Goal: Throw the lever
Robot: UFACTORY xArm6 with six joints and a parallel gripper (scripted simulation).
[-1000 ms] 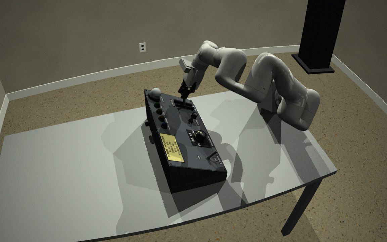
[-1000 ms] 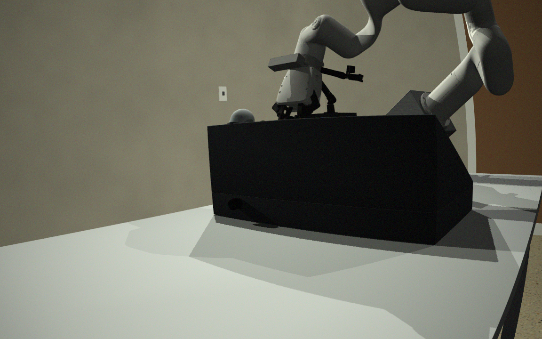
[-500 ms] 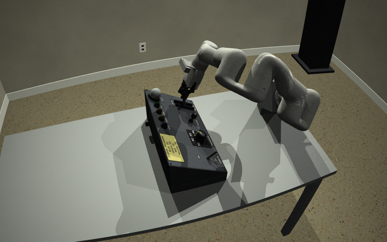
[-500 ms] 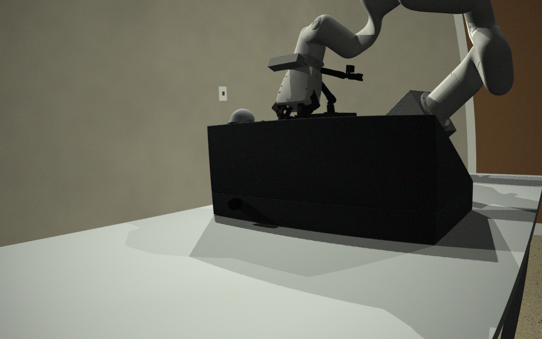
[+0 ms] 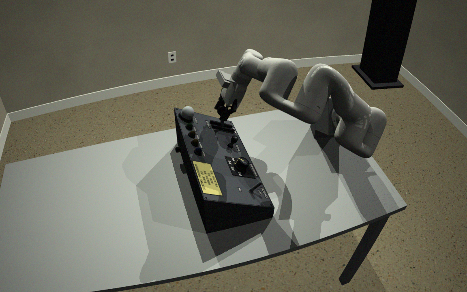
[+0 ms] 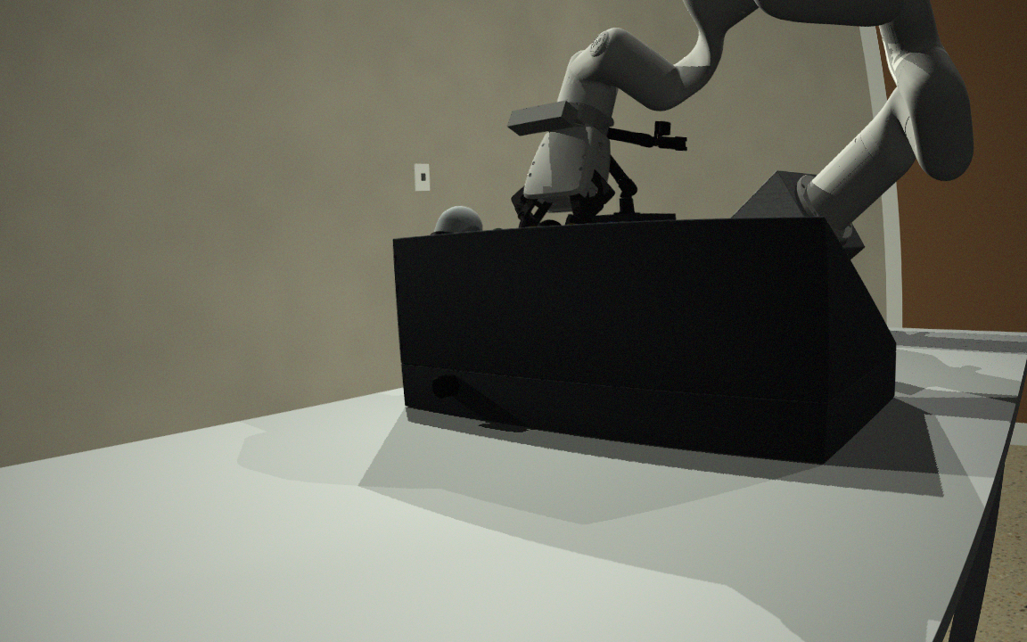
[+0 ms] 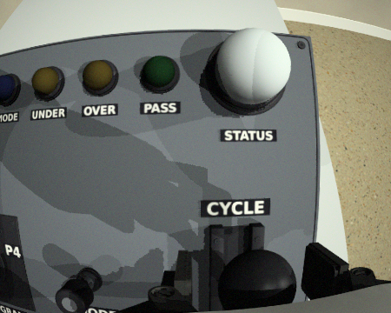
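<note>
The mode button is 120 mm to the left of my hand, 60 mm below it and 20 mm behind it. Round my hand: check toggle: 360 mm to the left, 70 mm below, 40 mm behind; dark console: 180 mm to the left, 70 mm below, 20 mm ahead; program dial: 230 mm to the left, 60 mm below, 20 mm behind.
</note>
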